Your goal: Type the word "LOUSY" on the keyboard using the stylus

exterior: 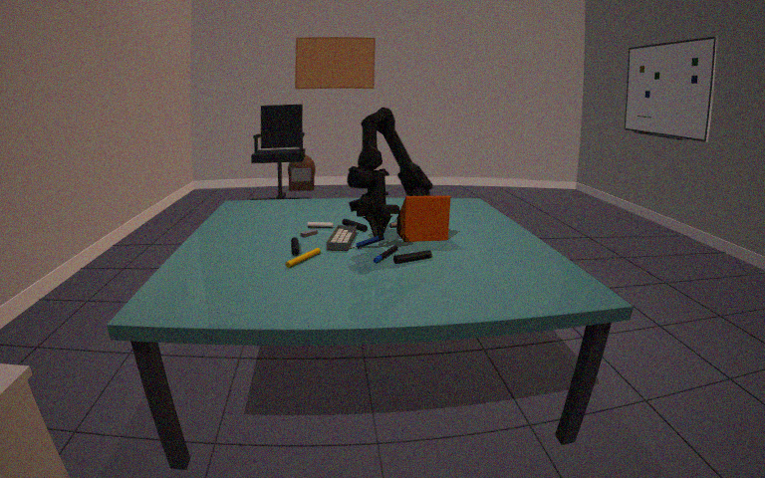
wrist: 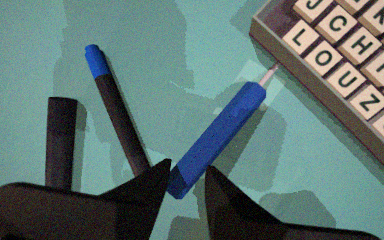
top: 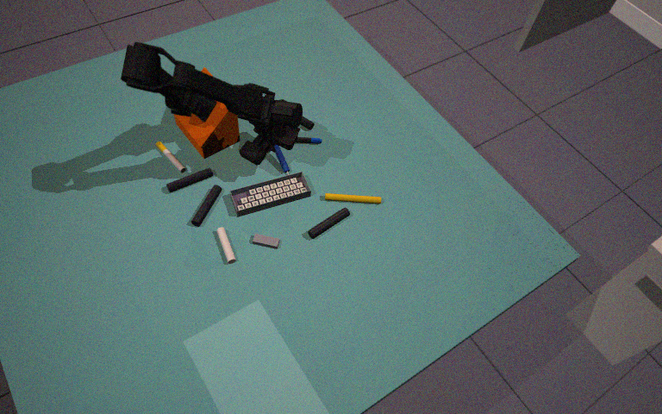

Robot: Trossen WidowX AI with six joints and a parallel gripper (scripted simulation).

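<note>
Now: the stylus 5 cm ahead of my gripper tip, 2 cm to the right of it and 2 cm below it. The rest, counted from my gripper tip: grey block: 20 cm to the right, 20 cm ahead, 3 cm below; then blue-tipped pen: 10 cm to the left, 3 cm below, 1 cm ahead; then yellow cylinder: 25 cm ahead, 6 cm to the left, 3 cm below.
</note>
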